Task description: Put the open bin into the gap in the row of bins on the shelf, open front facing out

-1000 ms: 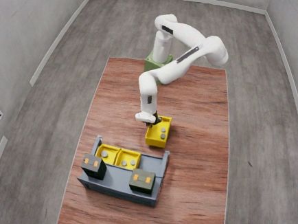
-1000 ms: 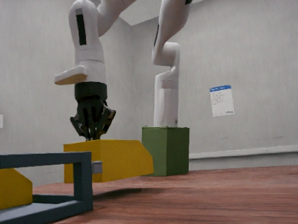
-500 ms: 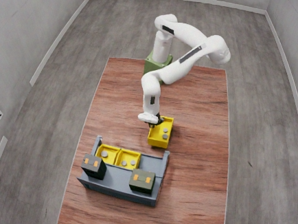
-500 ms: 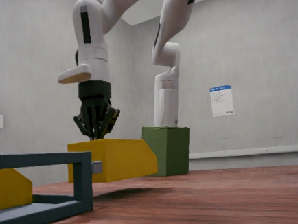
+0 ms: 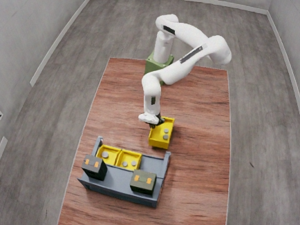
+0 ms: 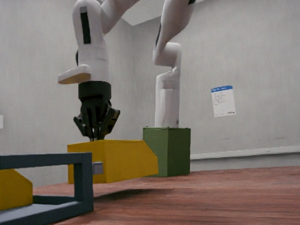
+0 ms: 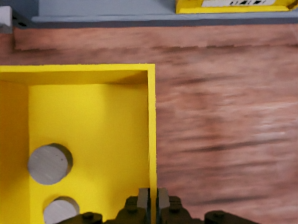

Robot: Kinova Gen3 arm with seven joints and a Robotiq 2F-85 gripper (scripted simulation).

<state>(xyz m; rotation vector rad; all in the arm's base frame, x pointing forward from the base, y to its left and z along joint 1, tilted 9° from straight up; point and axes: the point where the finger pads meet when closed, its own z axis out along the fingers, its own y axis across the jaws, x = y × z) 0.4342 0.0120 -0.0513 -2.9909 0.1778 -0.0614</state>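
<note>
Right now the grey disc part is 70 mm to the left of my hand, 60 mm below it and 30 mm ahead of it. The rest, counted from my hand: grey shelf (250 mm ahead, 100 mm to the right, 40 mm below).
</note>
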